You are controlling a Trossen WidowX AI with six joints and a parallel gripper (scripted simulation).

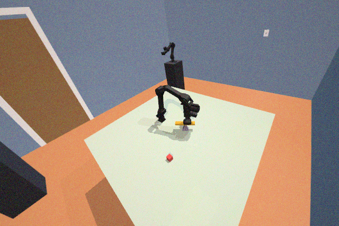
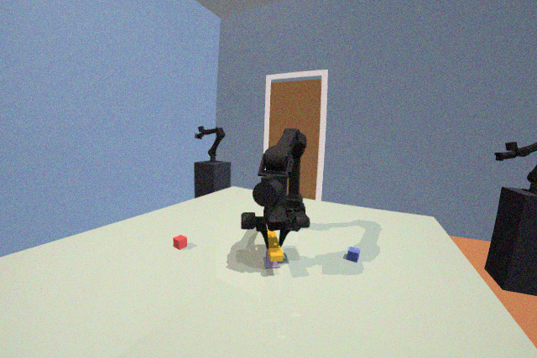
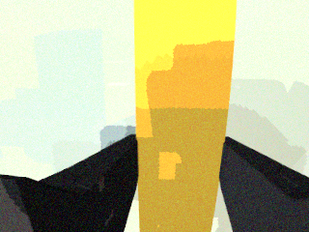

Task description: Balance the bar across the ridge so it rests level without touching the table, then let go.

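The yellow bar lies 20 mm to the right of my gripper tip and 20 mm behind it. The rest, counted from my gripper tip: blue cube 210 mm to the left, 160 mm behind, 50 mm below; red cube 320 mm to the right, 60 mm ahead, 50 mm below.
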